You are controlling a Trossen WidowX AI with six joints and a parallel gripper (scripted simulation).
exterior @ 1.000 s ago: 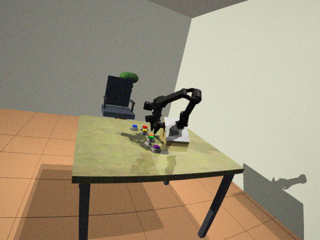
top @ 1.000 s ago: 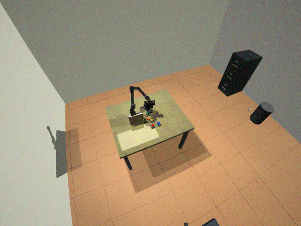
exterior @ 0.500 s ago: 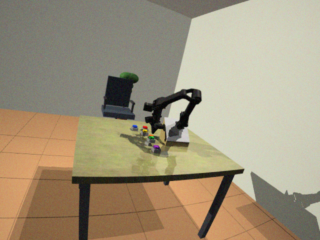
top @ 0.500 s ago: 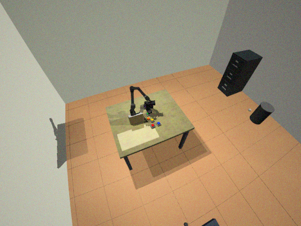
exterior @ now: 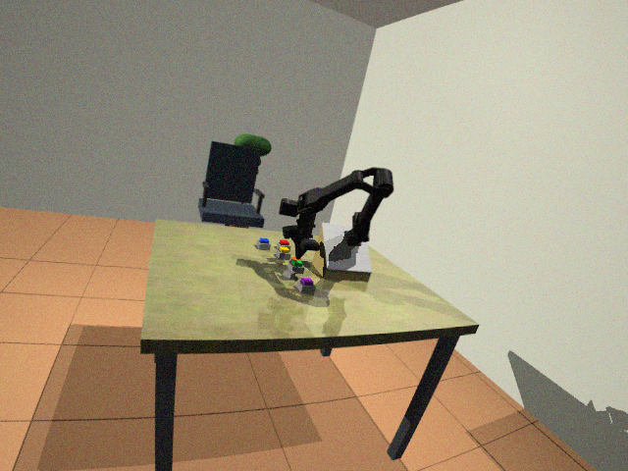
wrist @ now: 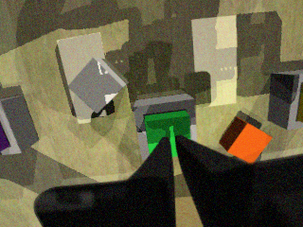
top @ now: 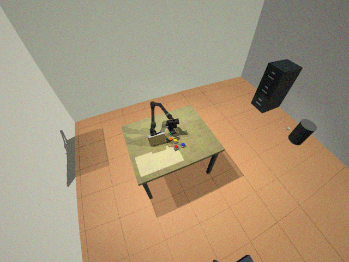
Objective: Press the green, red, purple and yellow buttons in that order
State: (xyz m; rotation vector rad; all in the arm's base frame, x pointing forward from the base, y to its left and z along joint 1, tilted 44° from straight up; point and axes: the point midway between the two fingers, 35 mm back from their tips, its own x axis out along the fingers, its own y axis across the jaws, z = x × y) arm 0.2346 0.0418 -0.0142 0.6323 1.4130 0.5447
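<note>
Now: the red button 220 mm to the right of my gripper tip, 30 mm behind it and 20 mm below it. The rest, counted from my gripper tip: grey block (50 mm to the left, 40 mm below, 40 mm ahead); then orange block (70 mm to the right, 40 mm below, 30 mm behind); then green button (20 mm below).
</note>
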